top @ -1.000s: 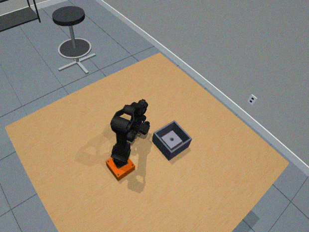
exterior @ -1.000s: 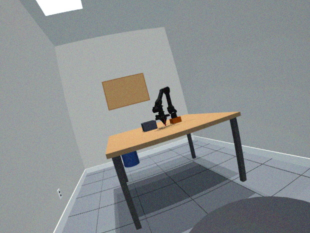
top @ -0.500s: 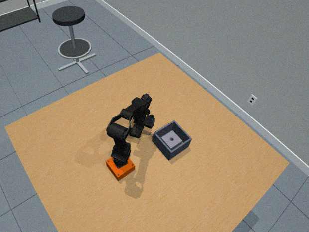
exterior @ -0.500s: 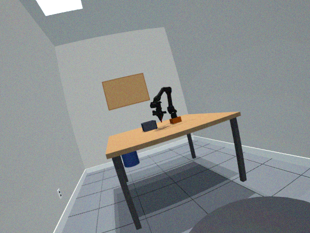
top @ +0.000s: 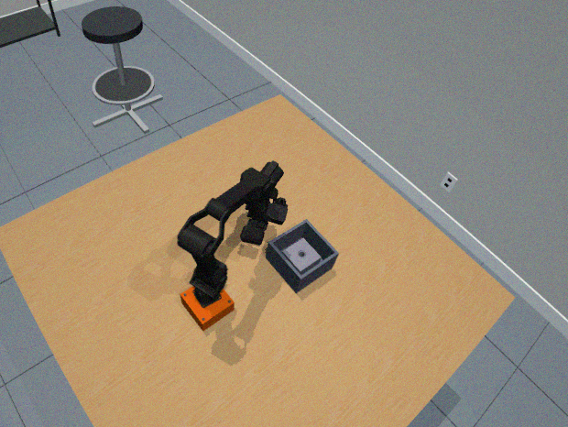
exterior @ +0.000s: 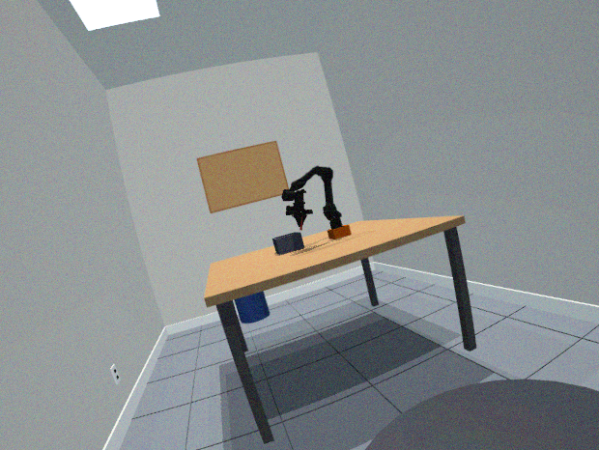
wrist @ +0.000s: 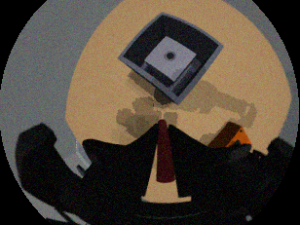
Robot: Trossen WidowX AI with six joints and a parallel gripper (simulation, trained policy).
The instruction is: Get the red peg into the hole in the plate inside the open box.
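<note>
Now: gripper tip 90 mm short of the light plate, 110 mm to the left of it and 90 mm above it. From my gripper tip the other things lie so: dark box (90 mm ahead, 110 mm to the right, 110 mm below); then red peg (10 mm behind, 10 mm to the left, 20 mm above).
</note>
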